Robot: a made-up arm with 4 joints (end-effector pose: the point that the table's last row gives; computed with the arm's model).
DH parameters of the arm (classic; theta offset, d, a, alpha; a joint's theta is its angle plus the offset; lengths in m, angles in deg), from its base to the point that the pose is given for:
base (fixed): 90 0.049 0 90
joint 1: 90 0.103 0.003 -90
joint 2: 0 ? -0.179 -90
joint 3: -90 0.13 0.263 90
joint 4: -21.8 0 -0.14 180
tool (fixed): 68.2 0.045 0 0
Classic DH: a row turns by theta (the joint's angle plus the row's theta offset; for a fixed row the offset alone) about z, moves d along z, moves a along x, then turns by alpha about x.
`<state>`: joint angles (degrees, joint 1 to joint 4).
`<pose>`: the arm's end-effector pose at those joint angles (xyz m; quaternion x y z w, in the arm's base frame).
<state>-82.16 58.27 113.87 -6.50</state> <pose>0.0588 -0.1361 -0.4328 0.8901 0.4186 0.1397 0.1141</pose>
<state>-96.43 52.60 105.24 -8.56</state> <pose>0.0237 -0.2373 -0.3688 0.9110 0.3748 0.0465 0.1655</pose>
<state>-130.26 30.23 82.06 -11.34</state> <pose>-0.0611 -0.3449 -0.1640 0.9462 0.1453 -0.0794 0.2779</pose>
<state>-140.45 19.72 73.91 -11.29</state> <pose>-0.0824 -0.3389 -0.1120 0.9508 0.0499 -0.0649 0.2988</pose>
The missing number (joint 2, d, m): -0.361
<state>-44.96 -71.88 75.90 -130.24</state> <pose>0.2389 0.3987 0.0089 0.2169 0.8768 0.4283 0.0261</pose>
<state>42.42 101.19 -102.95 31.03</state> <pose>0.4287 0.2832 0.2506 0.7625 -0.4809 0.3247 0.2862</pose>
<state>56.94 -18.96 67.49 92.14</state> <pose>0.1170 0.1426 0.3379 -0.1182 -0.0120 -0.6063 0.7863</pose>
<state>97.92 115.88 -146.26 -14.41</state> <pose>0.4655 -0.0065 0.5133 -0.3492 0.8235 -0.3089 0.3233</pose>
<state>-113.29 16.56 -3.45 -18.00</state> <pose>-0.0666 -0.2613 -0.0597 -0.8117 0.0521 0.2101 0.5425</pose>
